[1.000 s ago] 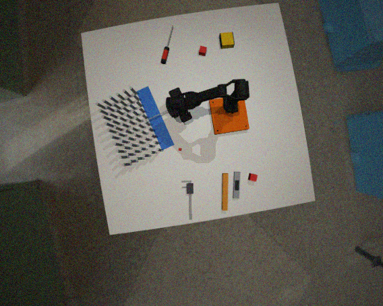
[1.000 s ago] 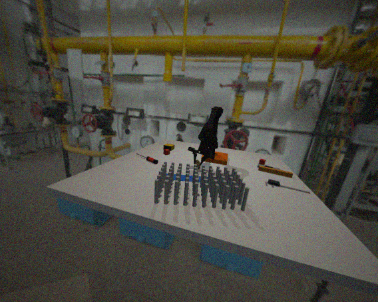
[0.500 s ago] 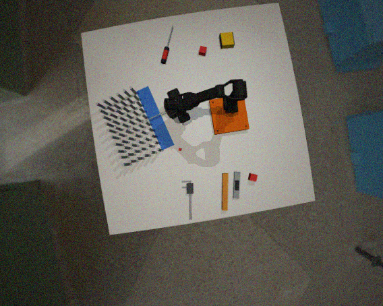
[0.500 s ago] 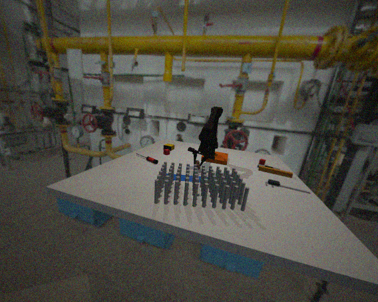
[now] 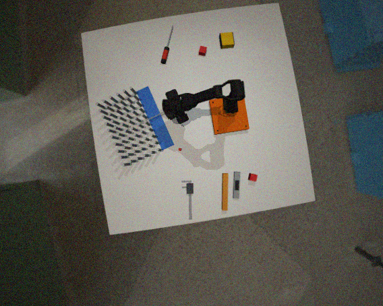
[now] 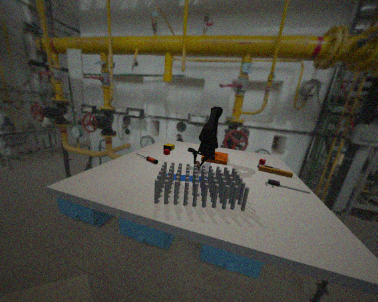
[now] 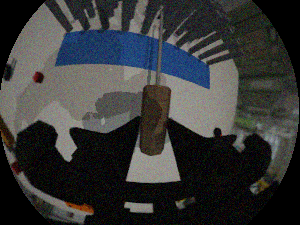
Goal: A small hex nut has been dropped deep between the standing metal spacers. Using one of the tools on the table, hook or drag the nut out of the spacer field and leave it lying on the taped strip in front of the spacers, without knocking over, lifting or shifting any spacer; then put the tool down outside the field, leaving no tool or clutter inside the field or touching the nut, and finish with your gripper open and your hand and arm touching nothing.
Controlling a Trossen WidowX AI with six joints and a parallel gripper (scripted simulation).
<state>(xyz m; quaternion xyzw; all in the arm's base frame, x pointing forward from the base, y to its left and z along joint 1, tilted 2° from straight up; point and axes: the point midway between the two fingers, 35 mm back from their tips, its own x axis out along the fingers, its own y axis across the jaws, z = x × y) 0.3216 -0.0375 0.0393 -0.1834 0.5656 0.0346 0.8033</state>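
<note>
Right now the blue taped strip is 120 mm ahead of my gripper tip, 40 mm to the left of it and 40 mm below it. Also, from my gripper tip: tiny red piece: 250 mm to the left, 30 mm below; yellow block: 380 mm to the right, 380 mm behind, 10 mm below; brown-handled tool: 100 mm ahead, 30 mm to the left.
</note>
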